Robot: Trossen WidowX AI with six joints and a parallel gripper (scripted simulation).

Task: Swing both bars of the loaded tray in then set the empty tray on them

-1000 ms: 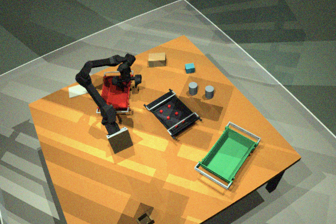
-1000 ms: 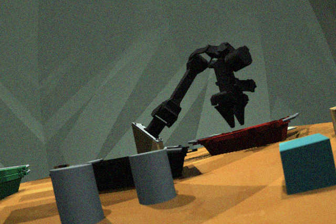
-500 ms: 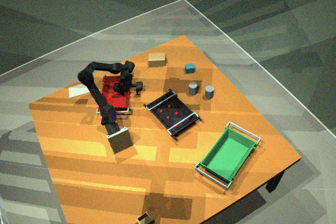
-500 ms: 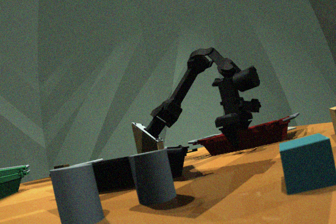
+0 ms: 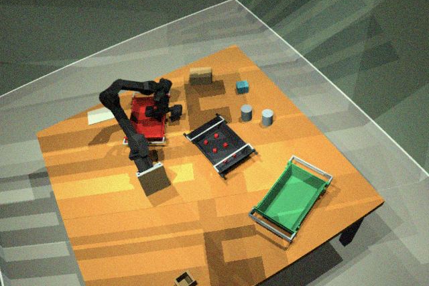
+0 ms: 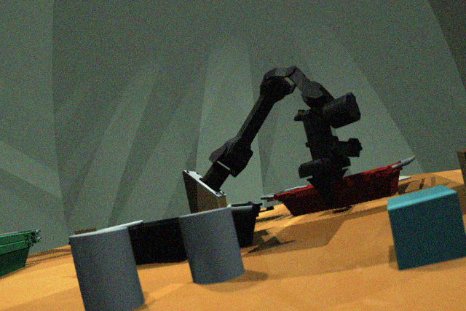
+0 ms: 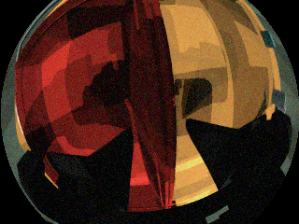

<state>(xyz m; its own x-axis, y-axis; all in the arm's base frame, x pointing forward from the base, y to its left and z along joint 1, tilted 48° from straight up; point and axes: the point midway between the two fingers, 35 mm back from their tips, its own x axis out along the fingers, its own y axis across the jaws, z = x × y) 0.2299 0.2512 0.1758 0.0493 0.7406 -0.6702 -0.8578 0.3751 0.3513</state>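
Right now my gripper tip is 8 cm past the red tray, 5 cm to the right of it and 3 cm below it. Also, from my gripper tip: white sheet 29 cm behind, 26 cm to the left, 1 cm below; then small crate 31 cm behind, 80 cm to the right; then teal cube 45 cm ahead, 3 cm to the right, 1 cm above.
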